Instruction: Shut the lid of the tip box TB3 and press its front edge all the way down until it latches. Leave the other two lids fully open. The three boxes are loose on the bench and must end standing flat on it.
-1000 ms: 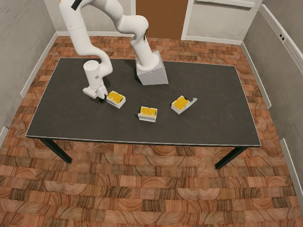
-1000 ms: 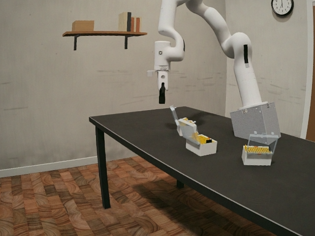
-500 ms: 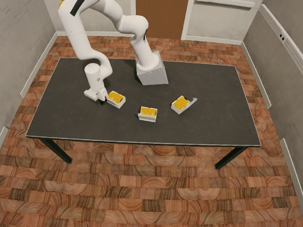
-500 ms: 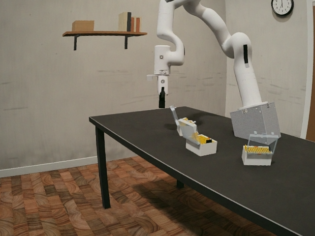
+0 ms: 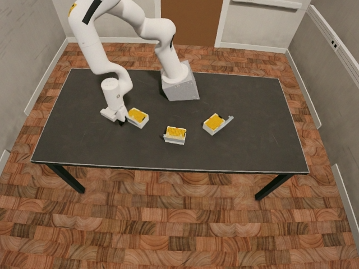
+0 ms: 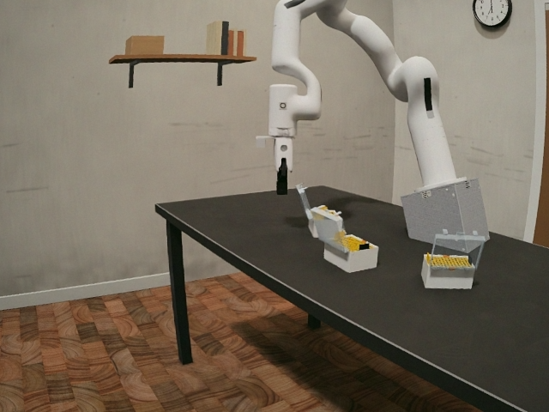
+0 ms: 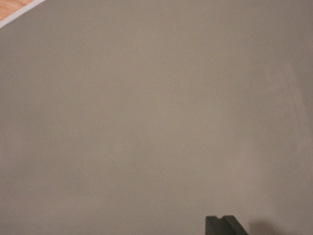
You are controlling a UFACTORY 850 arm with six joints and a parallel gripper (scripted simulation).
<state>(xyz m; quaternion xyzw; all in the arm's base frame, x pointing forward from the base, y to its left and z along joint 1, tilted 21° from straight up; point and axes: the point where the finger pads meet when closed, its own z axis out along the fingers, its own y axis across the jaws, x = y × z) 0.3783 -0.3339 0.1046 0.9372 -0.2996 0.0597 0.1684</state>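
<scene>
Now: hand 160 mm past the label, 110 mm to the right of it and 140 mm above it. The rest, counted from my hand: box lid 100 mm ahead, 310 mm to the left, 40 mm below; tip box 50 mm ahead, 320 mm to the left, 70 mm below.
</scene>
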